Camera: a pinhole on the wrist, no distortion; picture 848 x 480 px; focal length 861.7 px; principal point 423.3 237.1 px. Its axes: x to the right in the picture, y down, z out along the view. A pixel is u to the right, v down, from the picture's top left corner.
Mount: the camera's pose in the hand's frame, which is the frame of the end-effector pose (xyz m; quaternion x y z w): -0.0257 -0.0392 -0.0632 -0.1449 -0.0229 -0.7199 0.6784
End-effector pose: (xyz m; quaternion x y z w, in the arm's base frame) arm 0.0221 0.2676 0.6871 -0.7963 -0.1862 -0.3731 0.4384
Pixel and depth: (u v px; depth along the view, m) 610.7 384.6 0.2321
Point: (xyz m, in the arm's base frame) 0.1037 0.4244 0.6928
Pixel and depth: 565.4 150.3 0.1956
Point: 0.0577 0.3940 0.6463
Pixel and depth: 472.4 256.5 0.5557
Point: 0.3166 0.6309 0.5592
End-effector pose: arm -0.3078 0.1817 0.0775 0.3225 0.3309 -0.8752 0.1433
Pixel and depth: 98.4 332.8 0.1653
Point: -0.3352 0.0863 0.0777
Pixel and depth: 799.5 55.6 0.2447
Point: -0.4147 0.1065 0.2595
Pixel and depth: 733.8 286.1 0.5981
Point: -0.7008 -0.1111 0.3812
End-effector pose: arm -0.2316 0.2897 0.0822 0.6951 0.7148 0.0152 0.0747
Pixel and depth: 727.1 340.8 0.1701
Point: -0.2774 0.3009 -0.0366
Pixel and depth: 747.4 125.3 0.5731
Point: -0.2712 0.2358 -0.4740
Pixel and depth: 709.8 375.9 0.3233
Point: -0.2724 0.3442 -0.1941
